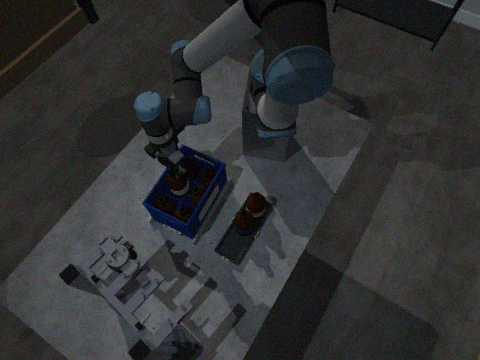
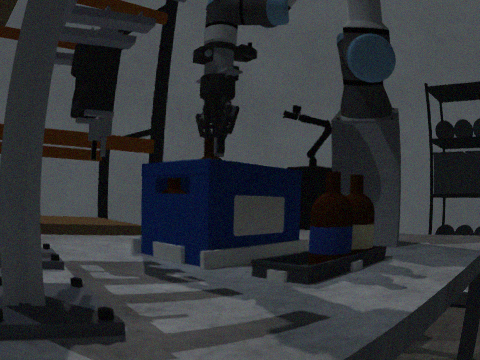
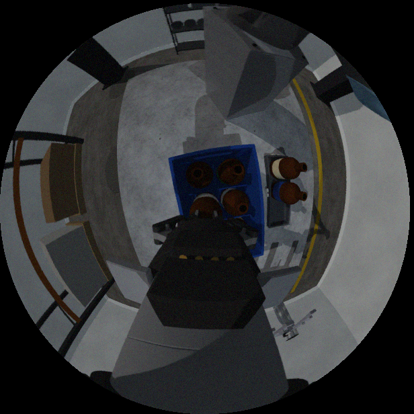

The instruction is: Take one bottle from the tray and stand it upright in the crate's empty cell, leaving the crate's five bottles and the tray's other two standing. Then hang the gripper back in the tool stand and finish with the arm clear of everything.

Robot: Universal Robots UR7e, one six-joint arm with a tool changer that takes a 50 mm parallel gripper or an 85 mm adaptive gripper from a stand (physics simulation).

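Places are measured from the arm's base along level axes (x up, y ahead, z left), in centimetres.
Pixels of known places: hand, tool point: (image 2: 218,70); arm's base, link origin: (image 2: 367,113).
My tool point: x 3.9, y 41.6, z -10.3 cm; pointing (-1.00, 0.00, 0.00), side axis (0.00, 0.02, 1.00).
Ahead of a thing's pixels: the offset from my tool point to its top centre. "spot": to the spot under its first point.
My gripper (image 1: 177,173) (image 2: 214,149) (image 3: 206,214) is shut on the neck of a brown bottle with a white label @[dx -15.7, dy +0.8, dz -0.1 cm] (image 1: 178,186) (image 2: 207,150) (image 3: 205,205). The bottle is upright inside the blue crate @[dx -21.4, dy +0.1, dz +3.7 cm] (image 1: 172,226) (image 2: 175,220) (image 3: 258,175), in the middle cell of the row away from the tray. Its neck and a little shoulder show above the rim; whether its base touches is hidden. The other five crate bottles stand around it. On the dark tray @[dx -36.3, dy -4.4, dz +27.8 cm] (image 1: 231,248) (image 2: 300,271) (image 3: 278,216) stand a cream-label bottle @[dx -22.9, dy -12.9, dz +26.7 cm] (image 1: 256,204) (image 2: 362,215) (image 3: 286,168) and a blue-label bottle @[dx -22.9, dy -4.7, dz +27.5 cm] (image 1: 244,221) (image 2: 330,220) (image 3: 288,193).
The tool stand, with its grey post @[spot: dx -24.4, dy +44.5, dz +36.5 cm] (image 2: 25,150) and dark feet, is at the near end of the table. Another gripper (image 2: 96,82) hangs on it. The robot's grey pedestal (image 2: 367,175) (image 3: 250,70) stands beyond the crate. White locating strips border the crate base.
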